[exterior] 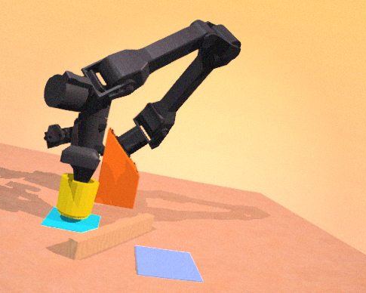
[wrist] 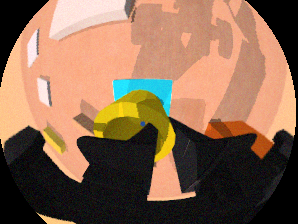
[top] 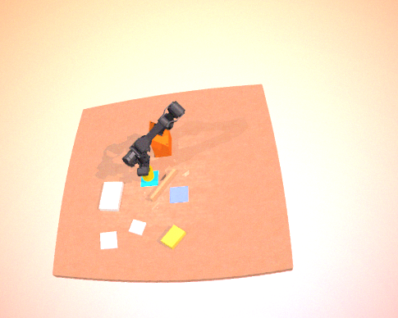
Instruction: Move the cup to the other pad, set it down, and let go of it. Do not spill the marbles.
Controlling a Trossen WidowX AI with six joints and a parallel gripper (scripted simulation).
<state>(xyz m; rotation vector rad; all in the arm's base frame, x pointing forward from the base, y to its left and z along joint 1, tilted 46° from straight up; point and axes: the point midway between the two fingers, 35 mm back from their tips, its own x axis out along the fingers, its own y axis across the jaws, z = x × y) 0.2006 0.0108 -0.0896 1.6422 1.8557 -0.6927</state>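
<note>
My gripper tip is now 30 mm short of the cyan pad and 50 mm above it. The rest, counted from my gripper tip: wooden block: 80 mm ahead, 90 mm to the left, 40 mm below; yellow cup: 20 mm ahead.
</note>
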